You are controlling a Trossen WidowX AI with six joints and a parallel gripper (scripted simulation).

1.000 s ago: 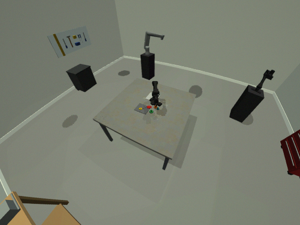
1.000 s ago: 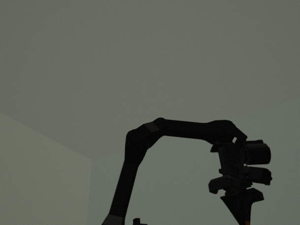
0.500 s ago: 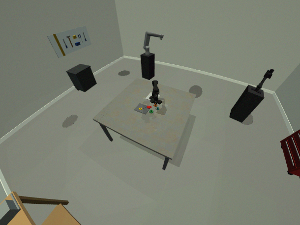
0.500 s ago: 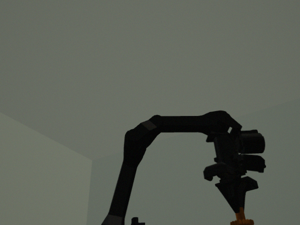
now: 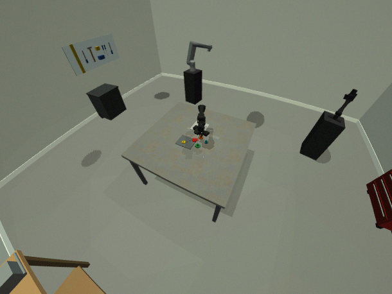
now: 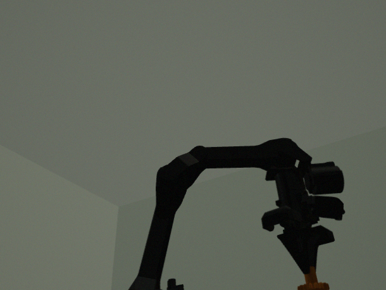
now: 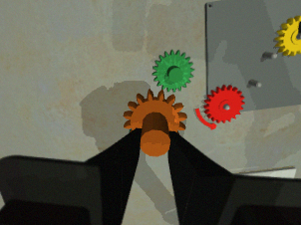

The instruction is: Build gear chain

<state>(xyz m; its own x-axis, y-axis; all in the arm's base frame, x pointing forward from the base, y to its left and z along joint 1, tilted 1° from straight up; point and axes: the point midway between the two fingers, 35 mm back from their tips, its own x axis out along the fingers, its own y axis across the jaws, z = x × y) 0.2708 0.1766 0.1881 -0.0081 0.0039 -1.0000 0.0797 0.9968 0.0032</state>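
Now: gripper tip 140 mm above the red gear, 120 mm to the left of it and 30 mm past it. The rest, counted from my gripper tip: orange gear: 10 mm below; then small teal gear: 140 mm below, 80 mm behind, 20 mm to the left; then green gear: 140 mm below, 30 mm to the right, 20 mm ahead.
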